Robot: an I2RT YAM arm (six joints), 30 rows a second.
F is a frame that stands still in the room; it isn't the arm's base.
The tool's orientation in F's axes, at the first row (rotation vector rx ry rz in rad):
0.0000, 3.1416, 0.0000
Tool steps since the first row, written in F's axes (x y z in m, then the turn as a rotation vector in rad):
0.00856, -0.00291, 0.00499, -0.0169, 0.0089, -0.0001
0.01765, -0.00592, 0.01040, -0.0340, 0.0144, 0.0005
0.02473, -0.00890, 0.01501, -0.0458, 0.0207, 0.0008
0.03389, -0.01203, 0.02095, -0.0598, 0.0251, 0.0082
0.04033, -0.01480, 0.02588, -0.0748, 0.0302, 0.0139
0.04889, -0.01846, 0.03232, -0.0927, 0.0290, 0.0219
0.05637, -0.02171, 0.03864, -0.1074, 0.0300, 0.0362
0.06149, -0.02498, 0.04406, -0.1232, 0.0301, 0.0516
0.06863, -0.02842, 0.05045, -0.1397, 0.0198, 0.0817
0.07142, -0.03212, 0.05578, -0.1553, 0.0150, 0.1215
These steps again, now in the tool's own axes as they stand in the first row. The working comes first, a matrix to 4 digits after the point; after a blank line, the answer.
The tool's axes in the first row as the columns of a matrix, in F's axes (used below as rounded here):
-1.0000, 0.0000, 0.0000
0.0000, 1.0000, 0.0000
0.0000, 0.0000, -1.0000

-0.00856, -0.00291, -0.00499, 0.0169, 0.0089, 0.0001
-0.01765, -0.00592, -0.01040, 0.0340, 0.0144, -0.0005
-0.02473, -0.00890, -0.01501, 0.0458, 0.0207, -0.0008
-0.03389, -0.01203, -0.02095, 0.0598, 0.0251, -0.0082
-0.04033, -0.01480, -0.02588, 0.0748, 0.0302, -0.0139
-0.04889, -0.01846, -0.03232, 0.0927, 0.0290, -0.0219
-0.05637, -0.02171, -0.03864, 0.1074, 0.0300, -0.0362
-0.06149, -0.02498, -0.04406, 0.1232, 0.0301, -0.0516
-0.06863, -0.02842, -0.05045, 0.1397, 0.0198, -0.0817
-0.07142, -0.03212, -0.05578, 0.1553, 0.0150, -0.1215

